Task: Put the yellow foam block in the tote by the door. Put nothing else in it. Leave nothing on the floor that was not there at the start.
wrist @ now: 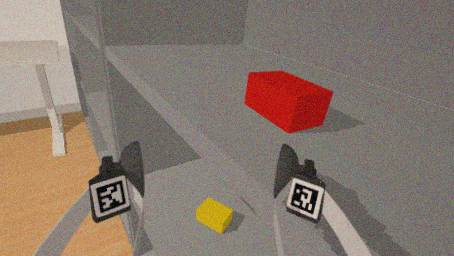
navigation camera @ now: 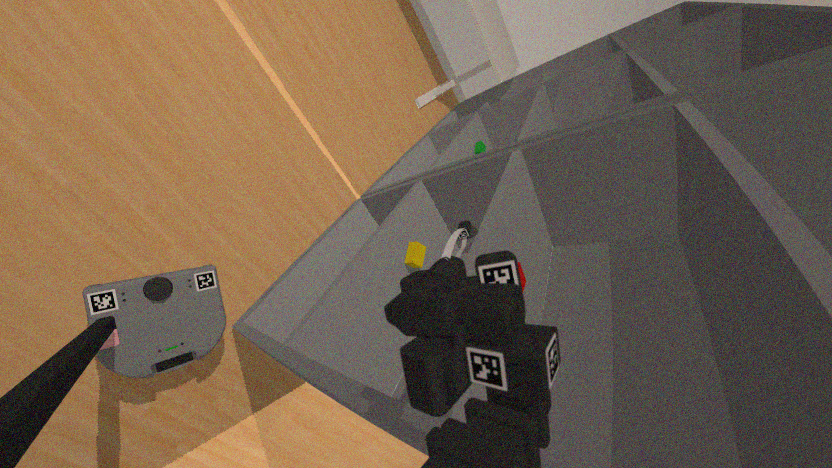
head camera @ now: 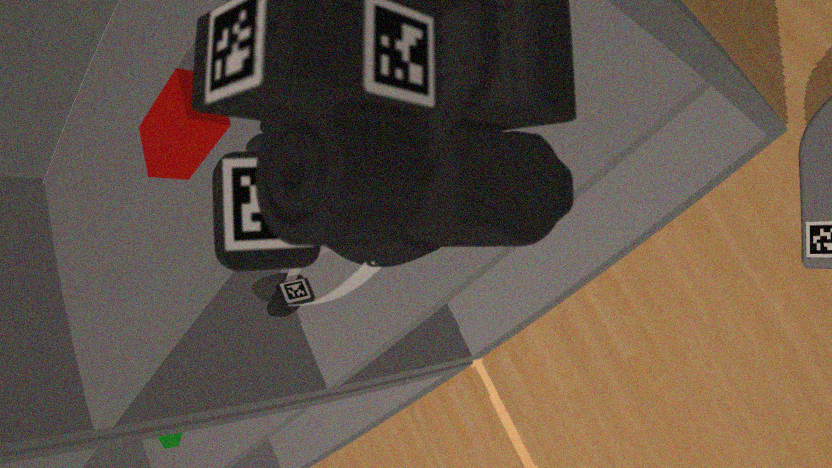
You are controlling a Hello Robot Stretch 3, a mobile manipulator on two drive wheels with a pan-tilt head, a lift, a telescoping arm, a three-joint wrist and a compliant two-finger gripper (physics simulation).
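Places are measured from the robot's base along level axes (x right, y back, z down), in centimetres.
Pixels of known places: gripper, fingertip midpoint: (wrist: pixel 210 161) (navigation camera: pixel 474 258); robot's base, origin of the base link: (navigation camera: pixel 158 287).
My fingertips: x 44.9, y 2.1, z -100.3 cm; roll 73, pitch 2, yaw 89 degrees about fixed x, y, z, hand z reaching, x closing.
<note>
Ahead of a thing's pixels: the offset from my fingertips to its top centre.
The yellow foam block {dx +33.2, dy +3.1, dz +42.5 cm} (navigation camera: pixel 414 254) (wrist: pixel 214 216) lies on the grey surface of a shelf-like unit (head camera: pixel 738 130) (navigation camera: pixel 314 256). In the wrist view it shows low in the picture, between the two finger lines but apart from both fingers. It does not show in the head view, where my dark wrist covers part of the surface. My gripper (wrist: pixel 210 161) is open, its fingers wide apart with nothing held. In the navigation view the fingers are up and to the right of the block. The tote and the door cannot be made out in these views.
A larger red block {dx +13.1, dy +9.2, dz -3.3 cm} (head camera: pixel 174 139) (navigation camera: pixel 522 279) (wrist: pixel 280 102) lies on the same surface. A small green block {dx +113.1, dy -51.5, dz +42.5 cm} (head camera: pixel 170 440) (navigation camera: pixel 480 147) lies past a raised grey divider. My base (navigation camera: pixel 157 331) stands on the wood floor beside the unit. A white piece of furniture (wrist: pixel 30 52) shows beyond it.
</note>
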